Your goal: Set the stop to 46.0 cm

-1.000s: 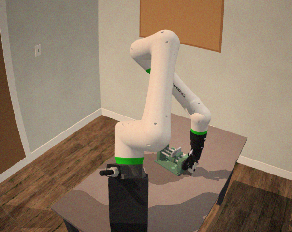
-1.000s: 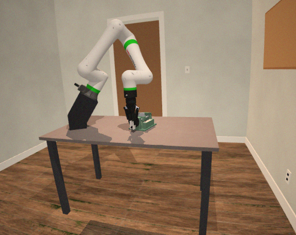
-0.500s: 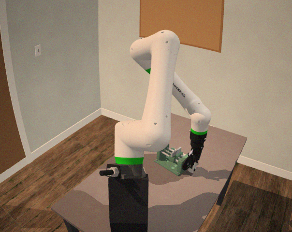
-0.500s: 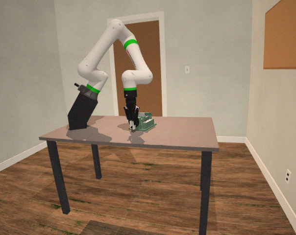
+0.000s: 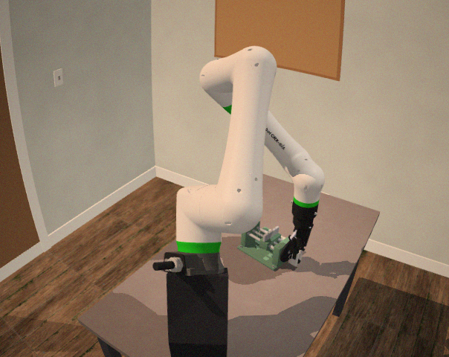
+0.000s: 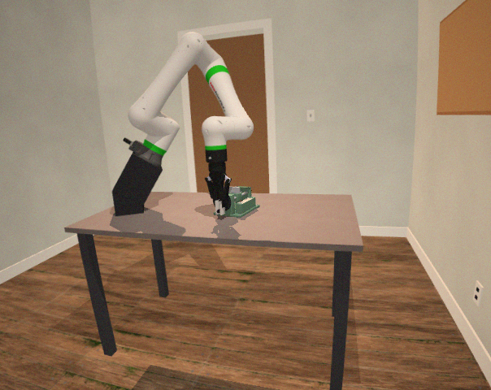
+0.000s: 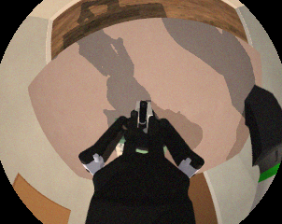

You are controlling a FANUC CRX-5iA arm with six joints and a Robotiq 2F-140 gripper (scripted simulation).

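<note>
My hand is 2 cm to the right of the black handwheel and 1 cm above it. Round my hand: green stop fixture 13 cm to the left, 3 cm above, 1 cm ahead.
</note>
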